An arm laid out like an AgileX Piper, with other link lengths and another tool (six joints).
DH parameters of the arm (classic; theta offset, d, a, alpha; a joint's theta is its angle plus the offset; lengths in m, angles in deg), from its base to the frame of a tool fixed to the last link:
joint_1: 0 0.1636 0 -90
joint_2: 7.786 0 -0.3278 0
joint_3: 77.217 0 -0.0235 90
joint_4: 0 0.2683 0 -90
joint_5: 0 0 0 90
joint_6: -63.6 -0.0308 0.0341 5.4
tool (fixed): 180 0.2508 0 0
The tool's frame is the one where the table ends.
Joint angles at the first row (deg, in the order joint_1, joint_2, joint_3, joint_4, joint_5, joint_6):
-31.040, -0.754, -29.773, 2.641, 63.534, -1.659
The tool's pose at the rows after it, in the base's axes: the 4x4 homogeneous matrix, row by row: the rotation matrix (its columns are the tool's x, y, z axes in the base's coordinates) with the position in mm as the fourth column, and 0 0 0 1 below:
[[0.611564, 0.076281, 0.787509, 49.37], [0.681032, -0.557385, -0.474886, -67.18], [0.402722, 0.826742, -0.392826, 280.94], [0, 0, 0, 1]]
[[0.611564, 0.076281, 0.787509, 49.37], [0.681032, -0.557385, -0.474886, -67.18], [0.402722, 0.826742, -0.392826, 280.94], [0, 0, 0, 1]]
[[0.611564, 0.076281, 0.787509, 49.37], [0.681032, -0.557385, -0.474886, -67.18], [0.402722, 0.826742, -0.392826, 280.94], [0, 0, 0, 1]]
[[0.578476, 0.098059, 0.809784, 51.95], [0.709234, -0.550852, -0.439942, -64.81], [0.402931, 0.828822, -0.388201, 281.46], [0, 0, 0, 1]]
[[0.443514, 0.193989, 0.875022, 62.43], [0.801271, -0.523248, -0.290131, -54.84], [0.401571, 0.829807, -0.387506, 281.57], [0, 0, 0, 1]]
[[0.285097, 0.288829, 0.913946, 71.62], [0.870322, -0.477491, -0.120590, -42.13], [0.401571, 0.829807, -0.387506, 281.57], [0, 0, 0, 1]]
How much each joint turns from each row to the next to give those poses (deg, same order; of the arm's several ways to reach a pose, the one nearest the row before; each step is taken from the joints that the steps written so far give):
0.001, 0.000, 0.000, -0.054, 0.001, 0.001
0.000, 0.000, 0.000, 0.000, 0.000, 0.000
0.000, 0.000, 0.000, 0.000, 0.000, 0.000
2.625, -0.235, 0.000, -0.051, -0.053, -0.002
10.281, -0.044, -0.001, -0.119, 0.001, 0.002
10.825, 0.000, 0.000, 0.003, 0.001, -0.002

